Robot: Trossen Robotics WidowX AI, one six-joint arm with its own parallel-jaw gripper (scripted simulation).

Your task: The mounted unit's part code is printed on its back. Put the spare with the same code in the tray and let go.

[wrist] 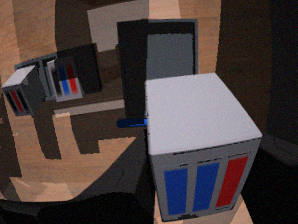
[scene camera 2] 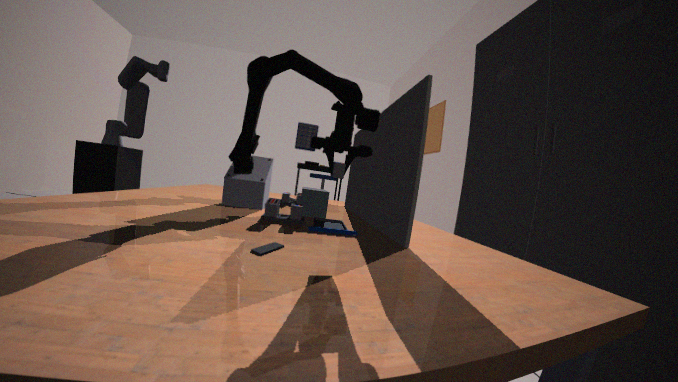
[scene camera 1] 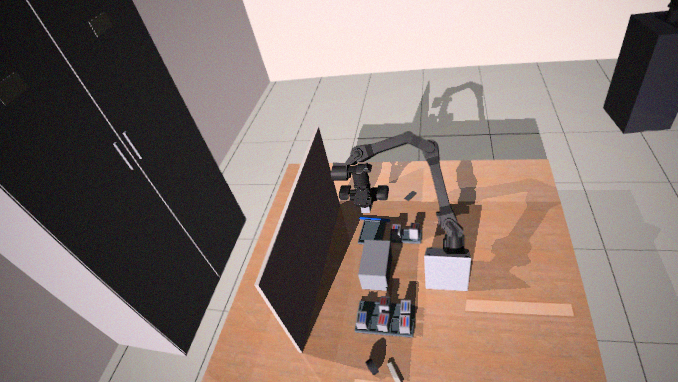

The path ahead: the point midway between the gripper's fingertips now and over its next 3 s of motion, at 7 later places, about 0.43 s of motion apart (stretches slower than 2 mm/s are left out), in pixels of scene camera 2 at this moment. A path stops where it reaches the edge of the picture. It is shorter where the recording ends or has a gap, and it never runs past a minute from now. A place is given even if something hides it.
The gripper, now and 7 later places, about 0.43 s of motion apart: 337, 175; 337, 179; 337, 184; 337, 188; 336, 193; 336, 197; 335, 202; 334, 206
